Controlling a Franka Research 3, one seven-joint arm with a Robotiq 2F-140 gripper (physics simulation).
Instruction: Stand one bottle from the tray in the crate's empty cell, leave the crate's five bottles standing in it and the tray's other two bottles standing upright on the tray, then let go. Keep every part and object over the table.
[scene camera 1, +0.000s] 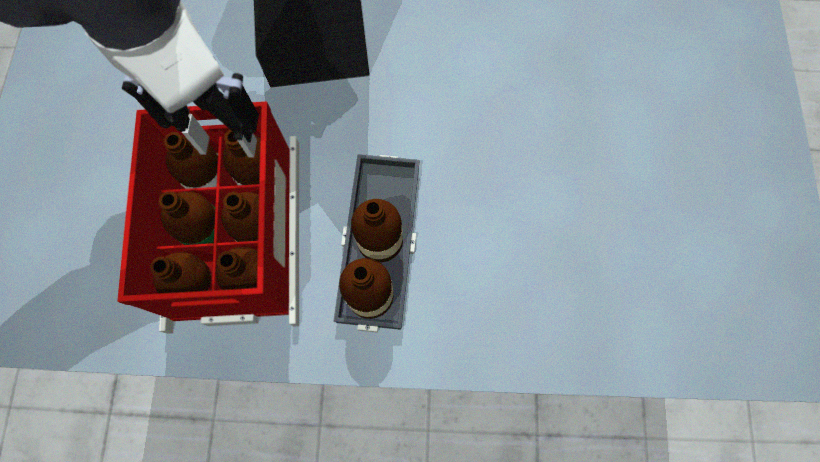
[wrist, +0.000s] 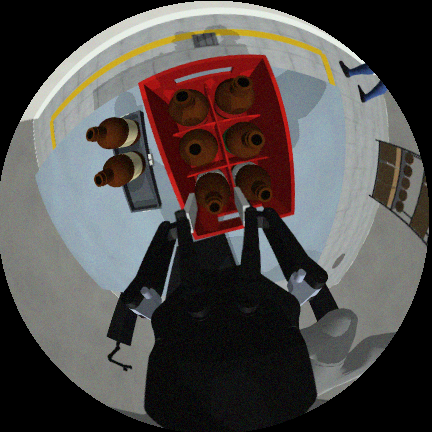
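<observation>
The red crate (scene camera 1: 129, 200) (wrist: 280, 165) has a brown bottle upright in each cell. One bottle (scene camera 1: 243, 166) (wrist: 212, 186) stands in the corner cell nearest the gripper, on the tray's side; another bottle (scene camera 1: 192, 165) (wrist: 254, 184) stands in the cell beside it. My gripper (scene camera 1: 222, 140) (wrist: 214, 197) is partly open and empty, over that end of the crate; in the wrist view the corner bottle's neck shows between the fingertips, with gaps at both sides. The grey tray (scene camera 1: 390, 176) (wrist: 143, 198) holds two upright bottles, one (scene camera 1: 377, 226) (wrist: 121, 170) mid-tray and one (scene camera 1: 366, 286) (wrist: 111, 133) near its far end.
A black block (scene camera 1: 312, 40) stands at the top of the scene view, beyond the crate. White strips (scene camera 1: 293, 229) lie along the crate's side, between crate and tray. The crate's walls rise around the bottles. The table's edge runs beyond the crate and tray.
</observation>
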